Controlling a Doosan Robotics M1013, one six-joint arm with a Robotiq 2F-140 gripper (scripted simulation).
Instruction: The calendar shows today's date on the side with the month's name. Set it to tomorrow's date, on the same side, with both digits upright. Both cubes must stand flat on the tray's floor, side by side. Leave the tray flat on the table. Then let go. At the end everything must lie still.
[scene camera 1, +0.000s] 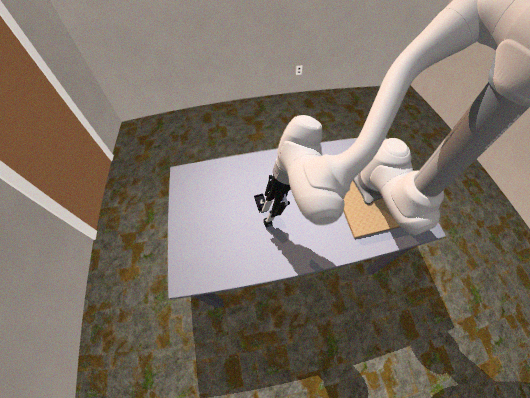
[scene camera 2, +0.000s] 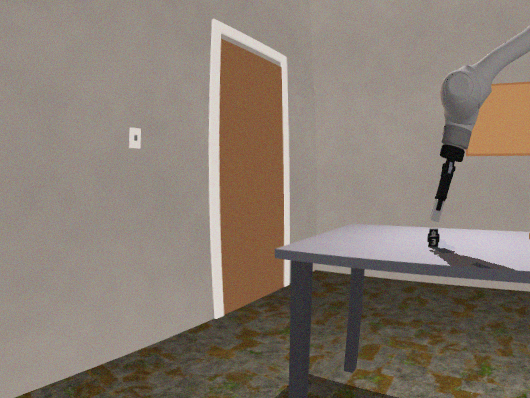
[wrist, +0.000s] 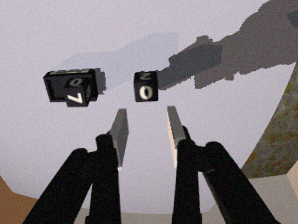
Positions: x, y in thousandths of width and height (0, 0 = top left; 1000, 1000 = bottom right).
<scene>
my gripper: scene camera 1 505, 541; scene camera 2 818, 554; wrist 495, 533
</scene>
